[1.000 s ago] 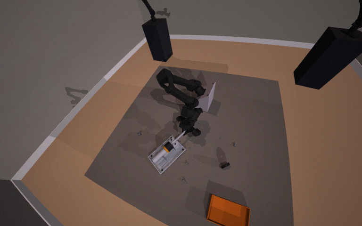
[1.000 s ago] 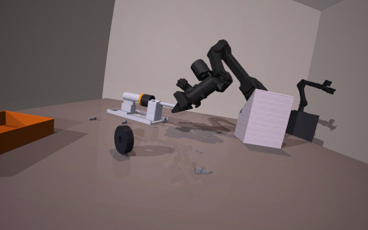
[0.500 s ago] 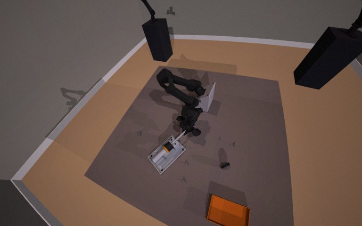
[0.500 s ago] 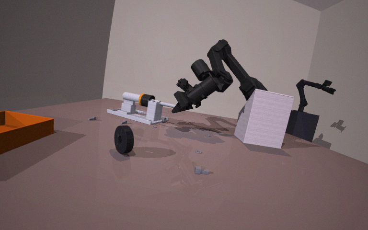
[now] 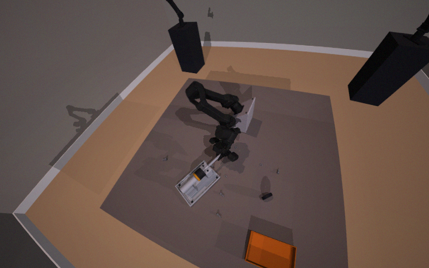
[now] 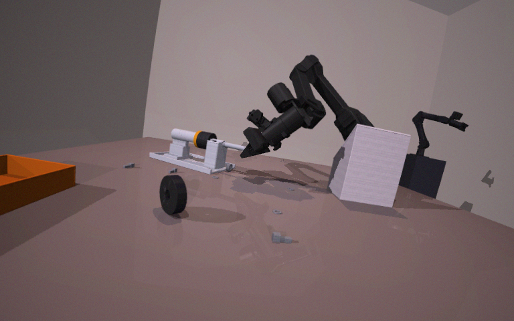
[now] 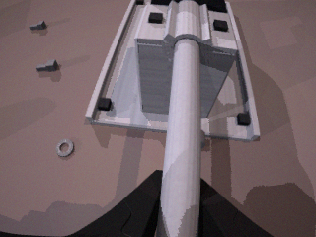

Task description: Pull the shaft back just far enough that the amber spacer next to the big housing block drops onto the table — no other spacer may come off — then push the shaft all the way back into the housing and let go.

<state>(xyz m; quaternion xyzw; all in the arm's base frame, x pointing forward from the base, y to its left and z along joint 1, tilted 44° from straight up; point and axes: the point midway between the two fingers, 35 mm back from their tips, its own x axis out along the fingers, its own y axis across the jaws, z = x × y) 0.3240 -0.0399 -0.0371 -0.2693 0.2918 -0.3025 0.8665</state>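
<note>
My gripper tip is now 60 mm short of the thin grey shaft, 20 mm to the left of it and 20 mm below it. Round my gripper tip: orange tray 300 mm ahead, 400 mm to the left, 50 mm below; then amber spacer 140 mm ahead, 60 mm to the right, 20 mm above.
</note>
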